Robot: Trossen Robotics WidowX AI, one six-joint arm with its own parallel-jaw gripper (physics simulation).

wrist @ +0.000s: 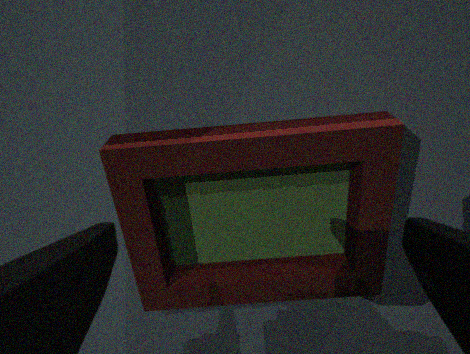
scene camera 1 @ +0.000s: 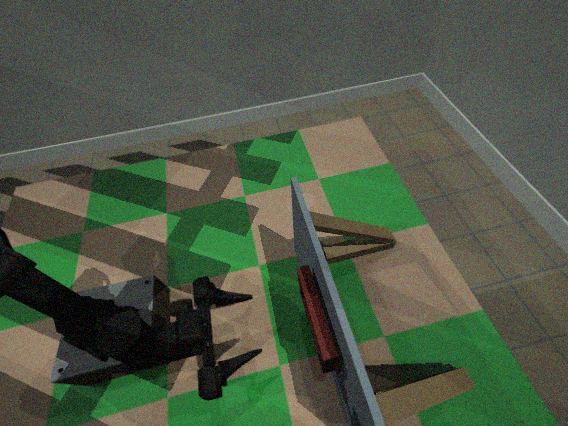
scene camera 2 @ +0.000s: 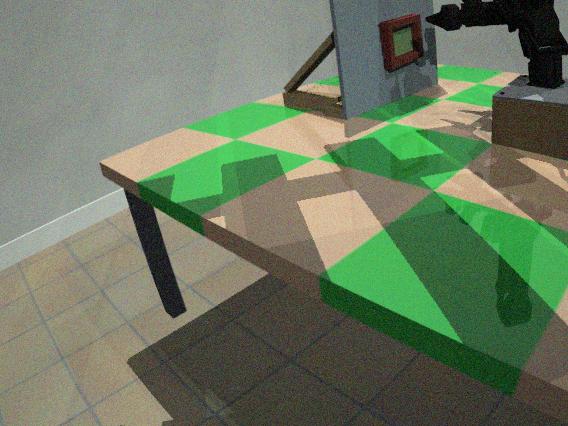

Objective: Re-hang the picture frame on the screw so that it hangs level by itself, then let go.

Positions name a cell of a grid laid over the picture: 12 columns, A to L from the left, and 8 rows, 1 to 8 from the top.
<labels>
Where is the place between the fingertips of my gripper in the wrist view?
G6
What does my gripper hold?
Nothing.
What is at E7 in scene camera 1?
My gripper.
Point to a wooden brace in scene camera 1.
I8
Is my gripper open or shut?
Open.
</labels>
